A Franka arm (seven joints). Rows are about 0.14 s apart.
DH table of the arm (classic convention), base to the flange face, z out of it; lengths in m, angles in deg. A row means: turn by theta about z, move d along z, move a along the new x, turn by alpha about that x. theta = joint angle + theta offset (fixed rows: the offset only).
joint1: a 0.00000  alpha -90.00  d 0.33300  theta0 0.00
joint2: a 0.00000  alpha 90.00  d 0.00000  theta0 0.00
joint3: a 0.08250  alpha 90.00  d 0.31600  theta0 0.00
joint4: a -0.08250  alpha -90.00  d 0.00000  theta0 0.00
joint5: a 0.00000  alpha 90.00  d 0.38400  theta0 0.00
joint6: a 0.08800  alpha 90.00  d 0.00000  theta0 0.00
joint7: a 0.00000  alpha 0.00  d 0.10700  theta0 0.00
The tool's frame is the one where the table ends.
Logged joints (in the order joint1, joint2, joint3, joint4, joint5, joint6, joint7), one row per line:
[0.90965, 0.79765, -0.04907, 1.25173, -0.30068, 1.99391, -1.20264]
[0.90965, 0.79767, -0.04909, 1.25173, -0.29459, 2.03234, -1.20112]
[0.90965, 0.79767, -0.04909, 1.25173, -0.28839, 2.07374, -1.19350]
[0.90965, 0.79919, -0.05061, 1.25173, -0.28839, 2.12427, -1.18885]
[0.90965, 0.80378, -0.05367, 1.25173, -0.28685, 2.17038, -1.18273]
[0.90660, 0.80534, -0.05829, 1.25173, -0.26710, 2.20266, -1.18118]
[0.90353, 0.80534, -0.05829, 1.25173, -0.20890, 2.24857, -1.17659]
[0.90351, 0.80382, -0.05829, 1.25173, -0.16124, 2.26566, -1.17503]
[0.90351, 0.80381, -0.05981, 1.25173, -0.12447, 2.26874, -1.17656]
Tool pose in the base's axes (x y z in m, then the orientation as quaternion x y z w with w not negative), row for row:
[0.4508, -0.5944, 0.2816, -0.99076, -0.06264, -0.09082, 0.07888]
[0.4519, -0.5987, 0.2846, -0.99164, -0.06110, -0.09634, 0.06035]
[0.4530, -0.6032, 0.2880, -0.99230, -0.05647, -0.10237, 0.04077]
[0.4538, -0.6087, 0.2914, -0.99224, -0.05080, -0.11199, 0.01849]
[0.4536, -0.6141, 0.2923, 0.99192, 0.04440, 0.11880, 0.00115]
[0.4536, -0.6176, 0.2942, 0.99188, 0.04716, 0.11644, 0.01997]
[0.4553, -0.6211, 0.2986, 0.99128, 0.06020, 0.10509, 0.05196]
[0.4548, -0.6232, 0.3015, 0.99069, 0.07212, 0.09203, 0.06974]
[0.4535, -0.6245, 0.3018, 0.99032, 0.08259, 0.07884, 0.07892]
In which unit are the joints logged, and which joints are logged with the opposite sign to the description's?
The joints are logged in radians. Opposite sign: joint1, joint4, joint5.
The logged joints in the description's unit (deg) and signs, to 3 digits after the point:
[-52.119, 45.702, -2.812, -71.719, 17.228, 114.243, -68.906]
[-52.119, 45.703, -2.813, -71.719, 16.879, 116.445, -68.819]
[-52.119, 45.703, -2.813, -71.719, 16.524, 118.817, -68.383]
[-52.119, 45.790, -2.900, -71.719, 16.524, 121.712, -68.116]
[-52.119, 46.053, -3.075, -71.719, 16.435, 124.354, -67.765]
[-51.944, 46.143, -3.340, -71.719, 15.304, 126.203, -67.677]
[-51.768, 46.143, -3.340, -71.719, 11.969, 128.834, -67.414]
[-51.767, 46.055, -3.340, -71.719, 9.238, 129.813, -67.324]
[-51.767, 46.055, -3.427, -71.719, 7.132, 129.989, -67.412]

